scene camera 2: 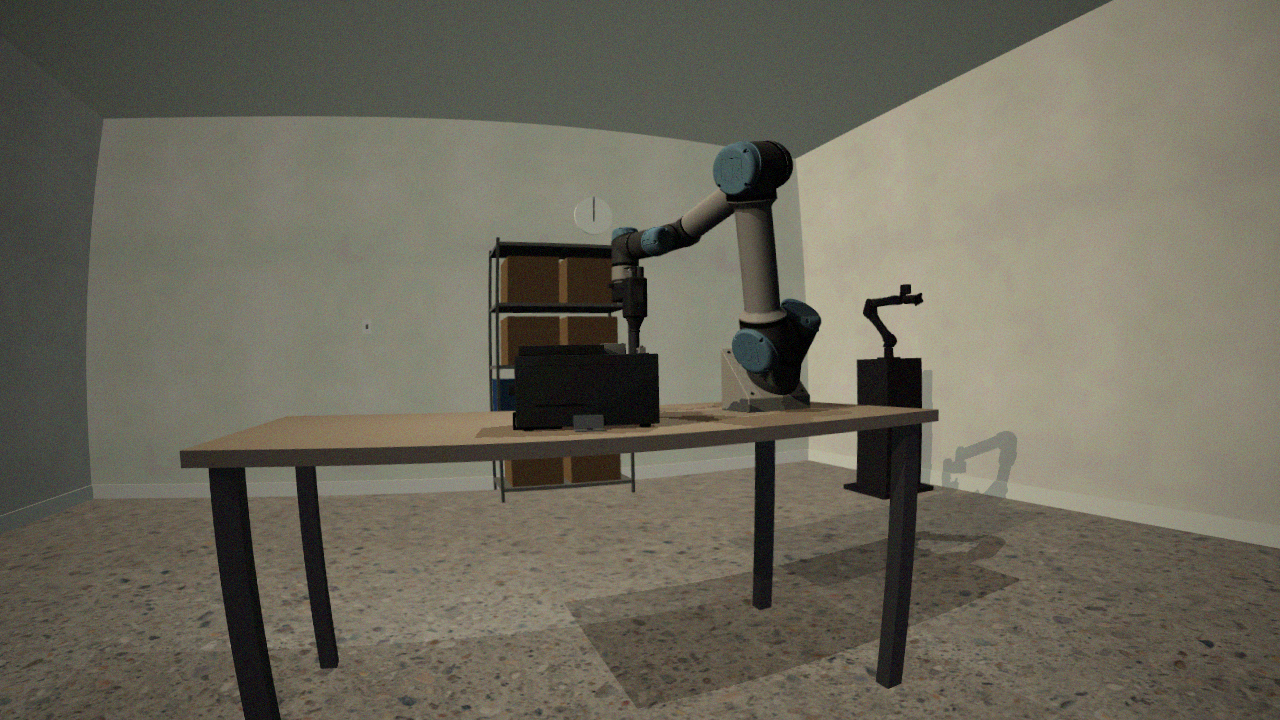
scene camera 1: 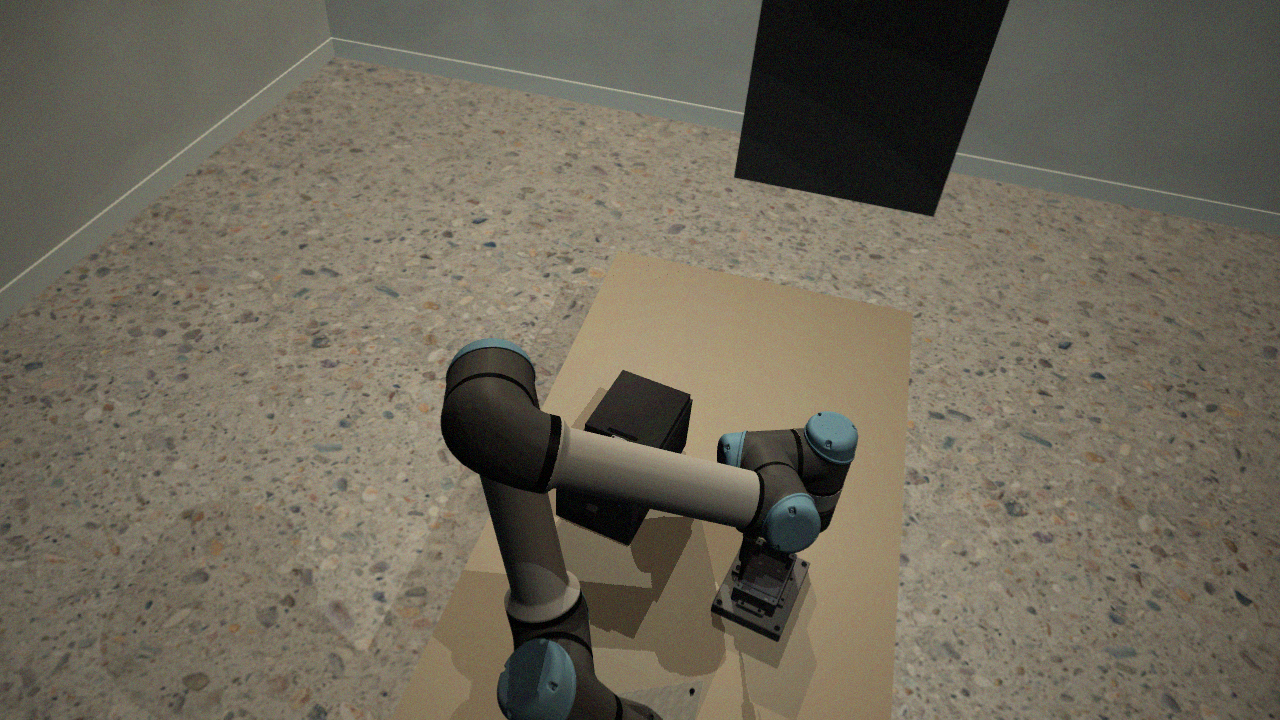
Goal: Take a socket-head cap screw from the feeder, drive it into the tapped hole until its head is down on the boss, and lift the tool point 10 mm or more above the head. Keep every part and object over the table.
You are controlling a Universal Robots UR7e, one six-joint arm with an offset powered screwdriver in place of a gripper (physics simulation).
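My screwdriver (scene camera 1: 757, 548) (scene camera 2: 633, 335) points straight down. In the scene camera 1 view it is low over a dark housing (scene camera 1: 759, 591) on a square plate (scene camera 1: 771, 625), partly covered by the wrist. In the scene camera 2 view its lower end is hidden behind the black feeder box (scene camera 1: 640, 407) (scene camera 2: 586, 385), which stands beside the fixture, partly under the forearm in the scene camera 1 view. The screw, the tapped hole, the boss and the driver tip cannot be made out, so I cannot tell whether a screw is on the bit.
The wooden table (scene camera 1: 760, 331) (scene camera 2: 384, 436) carries the arm base (scene camera 2: 738, 385), the feeder and the fixture. The forearm (scene camera 1: 662, 474) (scene camera 2: 707, 214) spans above the feeder. A shelf rack (scene camera 2: 496, 286) and a black pedestal (scene camera 2: 888, 420) with a small arm stand beyond the table.
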